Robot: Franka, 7 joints.
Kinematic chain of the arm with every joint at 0, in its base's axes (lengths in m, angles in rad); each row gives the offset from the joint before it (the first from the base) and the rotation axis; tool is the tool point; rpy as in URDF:
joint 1: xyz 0 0 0.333 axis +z
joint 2: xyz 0 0 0 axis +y
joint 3: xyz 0 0 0.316 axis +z
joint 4: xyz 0.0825 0 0 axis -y
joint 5: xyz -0.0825 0 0.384 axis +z
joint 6: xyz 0 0 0 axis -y
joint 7: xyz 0.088 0 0 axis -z
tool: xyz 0 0 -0.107 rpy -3.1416 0 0
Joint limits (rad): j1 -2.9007..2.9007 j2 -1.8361..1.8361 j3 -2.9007..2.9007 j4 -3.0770..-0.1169 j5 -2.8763..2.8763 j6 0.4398..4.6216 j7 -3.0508..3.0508
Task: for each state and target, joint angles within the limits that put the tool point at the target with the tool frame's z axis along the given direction. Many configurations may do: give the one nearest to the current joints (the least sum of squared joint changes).
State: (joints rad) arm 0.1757 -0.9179 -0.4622 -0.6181 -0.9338 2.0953 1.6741
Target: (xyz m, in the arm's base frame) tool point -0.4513 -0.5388 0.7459 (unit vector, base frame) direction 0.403 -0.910 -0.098
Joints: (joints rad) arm 0.3559 -1.3549 -0.7990 -0.8702 -0.9998 2.0358 1.6741
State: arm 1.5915 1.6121 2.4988 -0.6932 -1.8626 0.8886 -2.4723
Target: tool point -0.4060 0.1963 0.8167 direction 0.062 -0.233 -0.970
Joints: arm 2.1414 0.8644 2.5086 -0.6259 -1.2807 0.4398 -2.4723
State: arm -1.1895 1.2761 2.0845 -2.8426 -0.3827 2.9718 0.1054
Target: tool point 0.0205 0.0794 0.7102 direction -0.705 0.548 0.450
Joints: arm -0.5621 1.8256 2.8273 -2.8737 -0.4540 3.0999 0.1054
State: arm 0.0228 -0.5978 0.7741 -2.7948 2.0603 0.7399 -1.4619
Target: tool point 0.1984 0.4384 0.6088 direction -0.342 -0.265 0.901
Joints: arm 0.1383 0.0249 0.9204 -2.2009 2.7700 0.5382 -1.4619
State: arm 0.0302 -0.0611 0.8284 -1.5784 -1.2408 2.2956 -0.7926
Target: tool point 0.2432 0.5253 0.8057 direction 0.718 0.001 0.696
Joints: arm -0.6365 -0.5986 1.3181 -1.4699 -1.8178 2.2825 -0.7926
